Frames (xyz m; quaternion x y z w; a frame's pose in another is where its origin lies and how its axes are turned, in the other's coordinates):
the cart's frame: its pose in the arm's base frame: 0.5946 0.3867 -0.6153 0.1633 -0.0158 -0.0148 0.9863
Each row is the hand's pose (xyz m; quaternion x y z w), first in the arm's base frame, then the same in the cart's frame.
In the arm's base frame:
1: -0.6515 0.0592 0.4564 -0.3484 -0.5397 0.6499 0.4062
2: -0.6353 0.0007 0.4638 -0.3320 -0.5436 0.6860 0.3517
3: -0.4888 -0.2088 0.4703 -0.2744 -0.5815 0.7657 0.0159
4: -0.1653 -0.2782 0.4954 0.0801 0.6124 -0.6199 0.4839
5: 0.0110 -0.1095 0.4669 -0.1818 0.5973 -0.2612 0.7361
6: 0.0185 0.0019 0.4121 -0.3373 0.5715 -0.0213 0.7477
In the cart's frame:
1: -1.2055 0.0059 1.1642 -0.3917 -0.4249 0.7407 0.3427
2: -1.1871 -0.0467 1.1895 -0.3660 -0.4235 0.7758 0.2911
3: -1.0333 -0.2393 1.2577 0.2525 0.4523 -0.8548 0.0313
4: -0.7071 -0.2891 1.2921 -0.0189 0.5117 -0.7056 0.4899
5: -0.5375 -0.1344 1.2046 -0.3125 0.5555 -0.3414 0.6908
6: -0.5353 -0.0465 1.1166 -0.4636 0.5671 -0.0979 0.6737

